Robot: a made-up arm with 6 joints. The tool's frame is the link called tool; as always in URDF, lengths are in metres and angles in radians.
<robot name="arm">
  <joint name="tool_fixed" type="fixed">
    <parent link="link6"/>
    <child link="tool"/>
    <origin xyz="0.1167 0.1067 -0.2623"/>
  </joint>
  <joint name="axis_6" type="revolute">
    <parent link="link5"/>
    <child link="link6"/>
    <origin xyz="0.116 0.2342 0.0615"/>
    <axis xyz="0 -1 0"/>
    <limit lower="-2.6" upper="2.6" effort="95" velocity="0.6"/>
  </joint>
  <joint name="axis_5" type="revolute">
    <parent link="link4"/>
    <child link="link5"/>
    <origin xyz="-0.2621 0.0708 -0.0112"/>
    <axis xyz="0 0 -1"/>
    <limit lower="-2.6" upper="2.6" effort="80" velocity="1.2"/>
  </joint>
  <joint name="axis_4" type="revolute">
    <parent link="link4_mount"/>
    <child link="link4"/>
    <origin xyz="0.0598 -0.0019 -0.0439"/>
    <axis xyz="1 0 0"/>
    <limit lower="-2.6" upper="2.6" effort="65" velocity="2"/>
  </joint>
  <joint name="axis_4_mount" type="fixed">
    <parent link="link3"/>
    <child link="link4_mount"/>
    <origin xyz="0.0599 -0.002 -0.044"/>
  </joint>
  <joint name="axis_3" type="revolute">
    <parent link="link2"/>
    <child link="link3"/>
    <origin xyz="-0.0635 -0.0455 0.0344"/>
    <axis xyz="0 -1 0"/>
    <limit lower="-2.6" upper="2.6" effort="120" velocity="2.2"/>
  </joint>
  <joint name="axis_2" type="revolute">
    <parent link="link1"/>
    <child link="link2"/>
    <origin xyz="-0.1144 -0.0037 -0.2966"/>
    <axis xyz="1 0 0"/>
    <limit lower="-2.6" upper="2.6" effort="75" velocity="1.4"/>
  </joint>
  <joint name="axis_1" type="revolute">
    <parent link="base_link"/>
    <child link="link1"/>
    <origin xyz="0 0 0.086"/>
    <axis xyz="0 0 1"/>
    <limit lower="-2.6" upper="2.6" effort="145" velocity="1.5"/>
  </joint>
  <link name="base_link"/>
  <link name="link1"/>
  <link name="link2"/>
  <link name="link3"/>
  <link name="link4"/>
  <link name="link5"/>
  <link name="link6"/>
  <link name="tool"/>
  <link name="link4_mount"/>
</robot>
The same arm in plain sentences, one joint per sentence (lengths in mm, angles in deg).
The arm has six revolute joints in a row. What follows holds with every joint at zero, and every direction is one of the base frame's. The first joint lies 86 mm along +z from the base frame's origin and turns about +z, from -148.97 to 148.97 deg. The second joint lies 114.4 mm along -x and 3.7 mm along -y and 296.6 mm along -z from the first joint and turns about +x, from -148.97 to 148.97 deg. The third joint lies 63.5 mm along -x and 45.5 mm along -y and 34.4 mm along +z from the second joint and turns about -y, from -148.97 to 148.97 deg. The fourth joint lies 119.7 mm along +x and 3.9 mm along -y and 87.9 mm along -z from the third joint and turns about +x, from -148.97 to 148.97 deg. The fifth joint lies 262.1 mm along -x and 70.8 mm along +y and 11.2 mm along -z from the fourth joint and turns about -z, from -148.97 to 148.97 deg. The sixth joint lies 116 mm along +x and 234.2 mm along +y and 61.5 mm along +z from the fifth joint and turns about -y, from -148.97 to 148.97 deg. The tool frame, which is the frame that the pose is given for, lies 116.7 mm along +x and 106.7 mm along +y and 262.3 mm along -z from the sixth joint; its axes are parallel to the base frame's.
